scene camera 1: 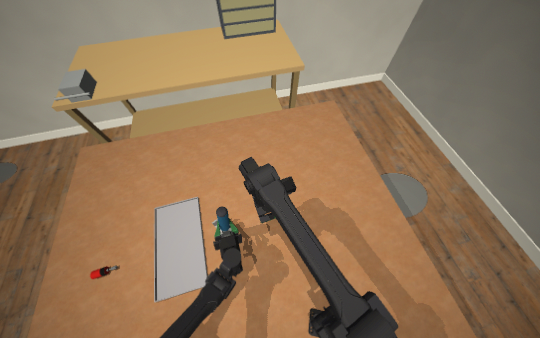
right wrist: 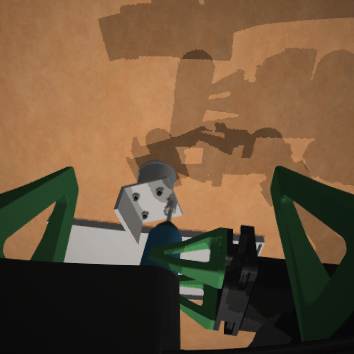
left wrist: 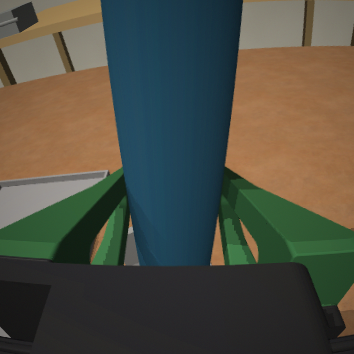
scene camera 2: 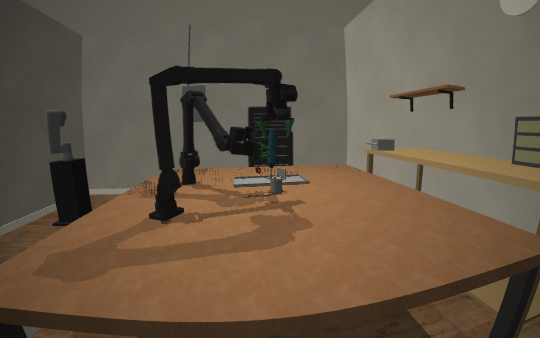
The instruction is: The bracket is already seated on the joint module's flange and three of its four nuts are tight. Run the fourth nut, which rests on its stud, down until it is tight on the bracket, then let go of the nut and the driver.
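Frame: origin at the left arm's base, x ahead, y left, z up, level; metres.
Where they show: left gripper, between the fingertips: [left wrist: 173, 177] [scene camera 2: 274, 152]; right gripper, between the fingertips: [scene camera 1: 264, 206] [right wrist: 174, 177] [scene camera 2: 276, 138]; left arm's base, origin of its link: [scene camera 2: 189, 182]; right arm's base, origin of its link: [scene camera 2: 166, 214].
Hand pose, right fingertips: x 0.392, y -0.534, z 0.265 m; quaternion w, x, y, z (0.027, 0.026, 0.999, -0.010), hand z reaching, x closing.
Things, the pixels of their top centre, and the offset from my right fingertips. Level surfaces: height alone.
- blue driver, centre of its top: [scene camera 1: 217, 213] [scene camera 2: 271, 128] 0.029 m ahead, 0.164 m left, 0.042 m up
- grey cylindrical joint module, centre of its top: [right wrist: 151, 205] [scene camera 2: 276, 176] 0.052 m ahead, 0.181 m left, 0.191 m down
- shallow grey tray, centre of its top: [right wrist: 152, 269] [scene camera 1: 178, 243] [scene camera 2: 269, 178] 0.081 m ahead, 0.408 m left, 0.249 m down
- red-handled tool, centre of its top: [scene camera 1: 102, 270] [scene camera 2: 258, 167] 0.091 m ahead, 0.729 m left, 0.231 m down
- brown table, height of its surface: 0.265 m down
The blue driver [scene camera 1: 222, 220] [scene camera 2: 272, 142] [left wrist: 172, 125] [right wrist: 159, 240] stands upright, its tip at the fourth corner of the light grey bracket [scene camera 2: 281, 173] [right wrist: 151, 204]. The bracket sits on the grey cylindrical joint module [scene camera 2: 276, 186] [right wrist: 157, 171]. Three dark nuts show on the bracket in the right wrist view; the driver's shaft and socket cover the fourth, so its height cannot be told. My left gripper [scene camera 2: 270, 151] [left wrist: 173, 177] is shut on the driver's handle. My right gripper [scene camera 2: 275, 126] [right wrist: 174, 177] is open and empty, above the driver and bracket.
A shallow grey tray [scene camera 1: 156, 250] [scene camera 2: 245, 185] lies beside the module. A red-handled tool [scene camera 1: 101, 272] [scene camera 2: 258, 170] lies beyond the tray. The right arm [scene camera 1: 315, 245] reaches over the brown table [scene camera 1: 125, 170]. A wooden bench [scene camera 1: 175, 55] stands behind.
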